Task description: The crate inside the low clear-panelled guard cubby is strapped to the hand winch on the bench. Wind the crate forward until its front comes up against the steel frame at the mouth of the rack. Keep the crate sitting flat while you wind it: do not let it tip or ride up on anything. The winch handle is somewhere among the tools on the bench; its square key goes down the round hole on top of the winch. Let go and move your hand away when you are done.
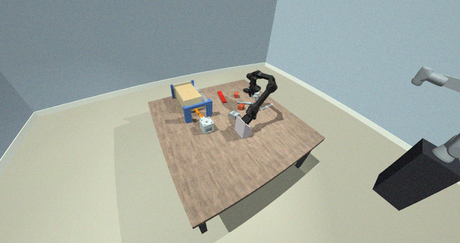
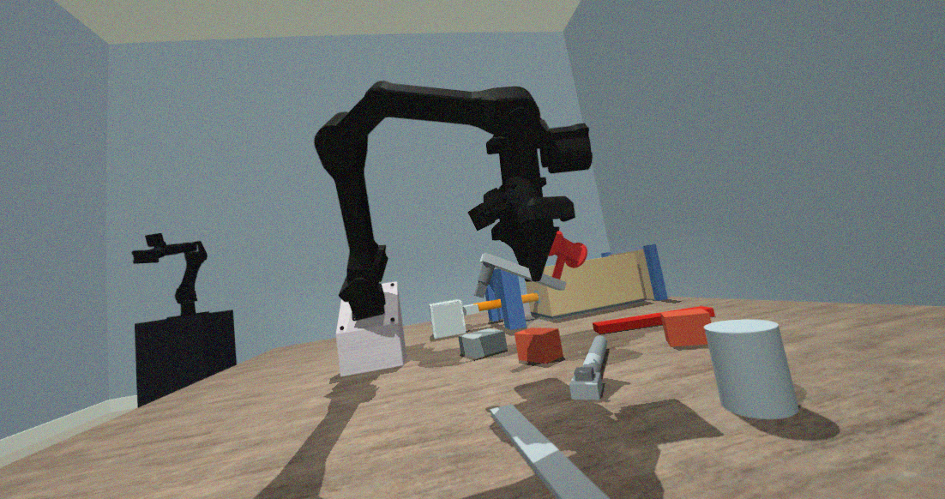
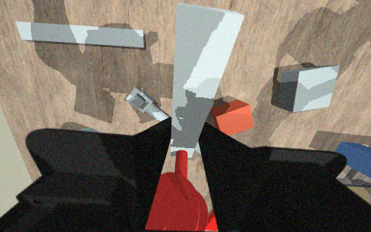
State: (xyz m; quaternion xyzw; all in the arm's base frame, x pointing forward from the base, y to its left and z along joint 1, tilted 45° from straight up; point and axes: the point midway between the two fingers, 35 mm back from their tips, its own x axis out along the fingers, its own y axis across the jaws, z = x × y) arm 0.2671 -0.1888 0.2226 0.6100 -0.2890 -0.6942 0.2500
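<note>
The red knob lies 50 mm ahead of my gripper tip and 30 mm above it. From my gripper tip the other things lie so: winch handle: 20 mm above; then grey block: 40 mm behind, 230 mm to the left, 110 mm below; then flat grey strip: 90 mm behind, 180 mm to the right, 130 mm below.
</note>
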